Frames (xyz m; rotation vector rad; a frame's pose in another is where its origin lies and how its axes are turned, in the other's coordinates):
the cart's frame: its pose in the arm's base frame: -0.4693 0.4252 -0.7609 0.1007 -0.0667 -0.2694
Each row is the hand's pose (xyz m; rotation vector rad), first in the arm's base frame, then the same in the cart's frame.
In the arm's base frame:
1: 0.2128 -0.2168 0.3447 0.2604 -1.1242 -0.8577
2: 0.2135 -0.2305 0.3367 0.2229 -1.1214 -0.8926
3: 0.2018 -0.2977 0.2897 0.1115 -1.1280 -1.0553
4: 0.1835 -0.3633 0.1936 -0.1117 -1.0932 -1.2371
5: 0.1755 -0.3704 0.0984 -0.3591 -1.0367 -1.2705
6: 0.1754 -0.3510 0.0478 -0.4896 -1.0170 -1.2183
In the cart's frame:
1: 0.8864 -0.3172 1.1016 0.2902 -1.0391 -0.5658
2: 0.8903 -0.3310 1.0948 0.2527 -1.0427 -0.5989
3: 0.8947 -0.4036 1.0551 0.1430 -1.0701 -0.7566
4: 0.8897 -0.4817 0.9671 -0.0787 -1.0742 -0.9317
5: 0.8789 -0.5009 0.8739 -0.3242 -1.0560 -0.9620
6: 0.8710 -0.4878 0.8219 -0.4521 -1.0537 -0.9094

